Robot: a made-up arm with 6 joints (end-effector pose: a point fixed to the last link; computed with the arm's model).
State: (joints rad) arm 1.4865 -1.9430 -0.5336 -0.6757 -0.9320 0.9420
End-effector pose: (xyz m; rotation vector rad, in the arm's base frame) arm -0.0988 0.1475 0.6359 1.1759 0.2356 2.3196
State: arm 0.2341 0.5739 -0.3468 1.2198 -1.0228 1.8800
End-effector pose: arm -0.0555 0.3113 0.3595 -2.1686 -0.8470 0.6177
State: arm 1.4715 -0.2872 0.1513 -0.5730 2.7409 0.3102
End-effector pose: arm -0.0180 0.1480 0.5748 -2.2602 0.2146 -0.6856
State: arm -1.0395 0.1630 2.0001 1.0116 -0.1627 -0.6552
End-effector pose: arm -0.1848 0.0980 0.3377 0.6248 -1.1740 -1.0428
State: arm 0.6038 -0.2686 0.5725 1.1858 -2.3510 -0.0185
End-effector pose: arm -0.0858 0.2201 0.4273 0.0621 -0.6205 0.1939
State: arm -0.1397 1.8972 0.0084 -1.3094 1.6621 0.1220
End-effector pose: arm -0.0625 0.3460 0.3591 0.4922 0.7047 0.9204
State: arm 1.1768 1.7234 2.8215 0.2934 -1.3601 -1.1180
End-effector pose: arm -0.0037 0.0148 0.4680 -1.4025 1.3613 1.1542
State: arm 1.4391 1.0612 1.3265 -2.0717 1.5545 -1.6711
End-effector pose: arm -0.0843 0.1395 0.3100 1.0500 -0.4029 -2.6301
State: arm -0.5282 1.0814 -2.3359 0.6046 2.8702 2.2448
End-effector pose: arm -0.1924 0.2241 0.3747 -0.5041 2.4383 -0.6643
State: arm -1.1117 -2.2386 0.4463 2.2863 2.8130 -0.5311
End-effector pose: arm -0.2985 0.1679 0.6099 -1.3558 0.8227 -0.6696
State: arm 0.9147 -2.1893 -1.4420 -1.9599 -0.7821 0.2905
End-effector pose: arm -0.0778 0.1864 0.5827 -0.5276 -1.0627 -0.9971
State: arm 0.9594 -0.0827 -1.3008 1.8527 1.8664 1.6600
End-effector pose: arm -0.0875 0.2853 0.4053 -1.1691 -2.0027 1.5472
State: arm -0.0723 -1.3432 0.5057 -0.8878 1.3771 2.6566
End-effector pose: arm -0.1633 0.2711 0.6316 -2.3239 0.2116 -1.7087
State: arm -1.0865 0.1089 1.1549 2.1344 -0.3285 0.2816
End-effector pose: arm -0.2735 0.0782 0.3955 -1.4872 -0.4965 -1.6715
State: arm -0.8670 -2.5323 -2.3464 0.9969 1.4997 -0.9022
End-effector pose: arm -0.3480 0.2678 0.4775 0.9947 1.2232 -1.6088
